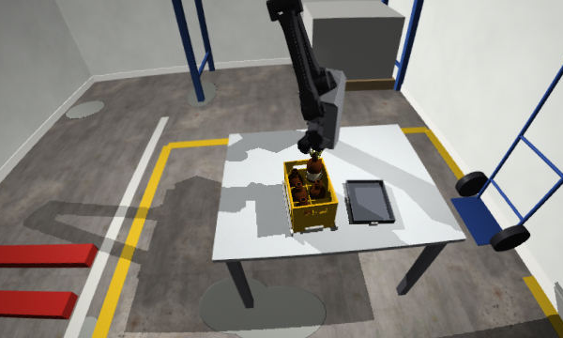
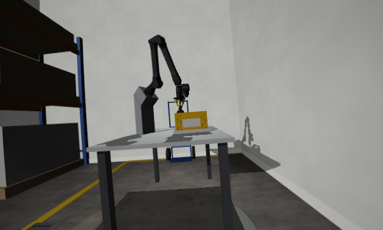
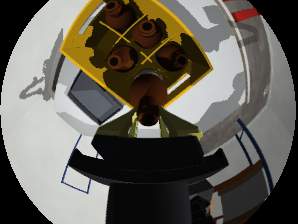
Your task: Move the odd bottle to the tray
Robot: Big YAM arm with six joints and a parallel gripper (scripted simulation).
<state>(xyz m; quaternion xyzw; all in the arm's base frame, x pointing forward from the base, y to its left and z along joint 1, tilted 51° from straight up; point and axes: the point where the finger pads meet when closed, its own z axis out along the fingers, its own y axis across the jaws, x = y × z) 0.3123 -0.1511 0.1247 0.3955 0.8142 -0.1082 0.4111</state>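
Right now my hand is 60 mm above the brown bottle. From my hand the other things lie so: dark tray: 190 mm ahead, 200 mm to the left, 220 mm below; crate: 70 mm ahead, 70 mm to the right, 150 mm below.
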